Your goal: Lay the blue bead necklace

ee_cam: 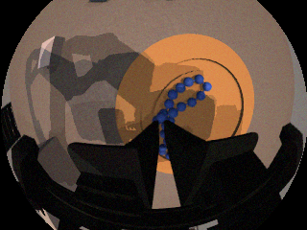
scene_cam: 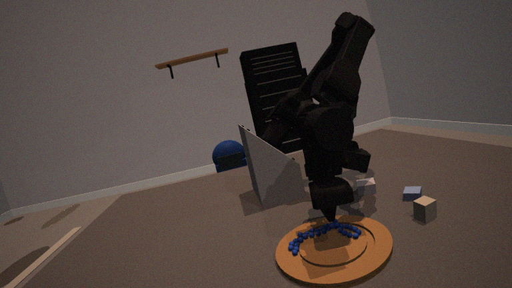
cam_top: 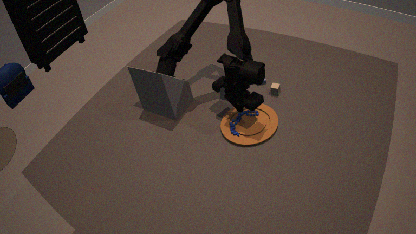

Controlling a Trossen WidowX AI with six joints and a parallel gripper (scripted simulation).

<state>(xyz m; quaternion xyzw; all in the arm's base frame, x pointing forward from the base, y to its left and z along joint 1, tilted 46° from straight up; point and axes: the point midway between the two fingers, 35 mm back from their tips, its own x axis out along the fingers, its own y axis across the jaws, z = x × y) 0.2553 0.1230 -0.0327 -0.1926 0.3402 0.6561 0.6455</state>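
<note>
Right now the tan cube is 50 mm ahead of my gripper tip, 170 mm to the left of it and 10 mm below it. From my gripper tip the other things lie so: white block 140 mm behind, 140 mm to the left, 20 mm below; pale blue block 30 mm behind, 200 mm to the left, 20 mm below.
</note>
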